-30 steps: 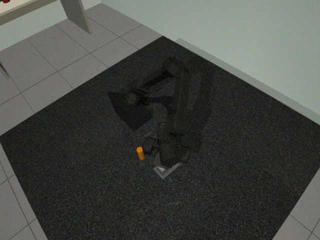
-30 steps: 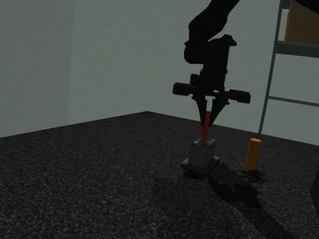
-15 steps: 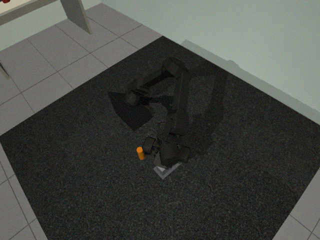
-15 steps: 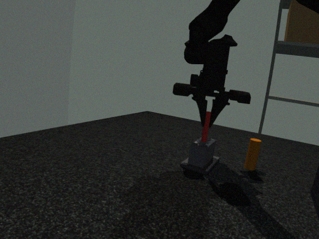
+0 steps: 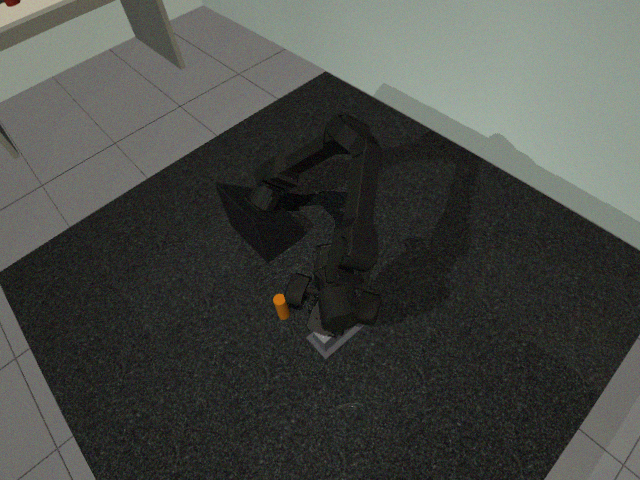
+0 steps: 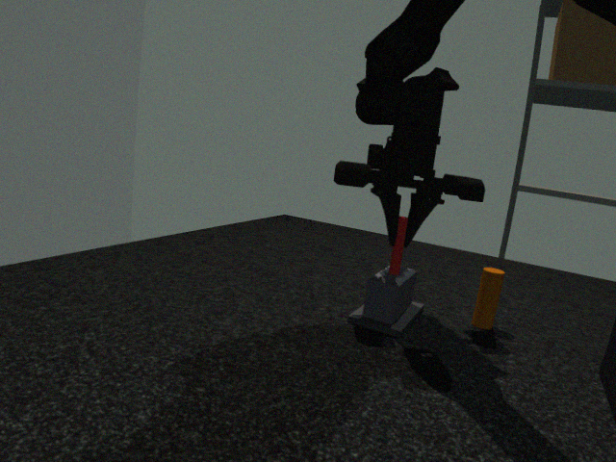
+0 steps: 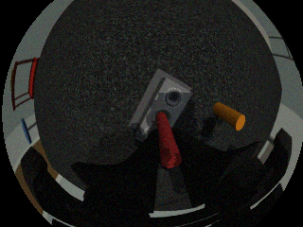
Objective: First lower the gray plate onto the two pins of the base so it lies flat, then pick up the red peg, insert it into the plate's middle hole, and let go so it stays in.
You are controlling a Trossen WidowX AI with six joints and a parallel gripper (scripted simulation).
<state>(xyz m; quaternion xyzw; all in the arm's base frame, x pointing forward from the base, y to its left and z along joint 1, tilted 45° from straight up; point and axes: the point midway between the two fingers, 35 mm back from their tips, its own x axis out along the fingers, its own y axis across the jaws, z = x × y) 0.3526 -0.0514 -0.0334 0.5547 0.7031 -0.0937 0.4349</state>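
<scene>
The red peg lies right at my gripper tip. Also, from my gripper tip: gray plate 50 mm below; orange cylinder 120 mm behind, 60 mm to the right, 60 mm below; gray base 90 mm below.
</scene>
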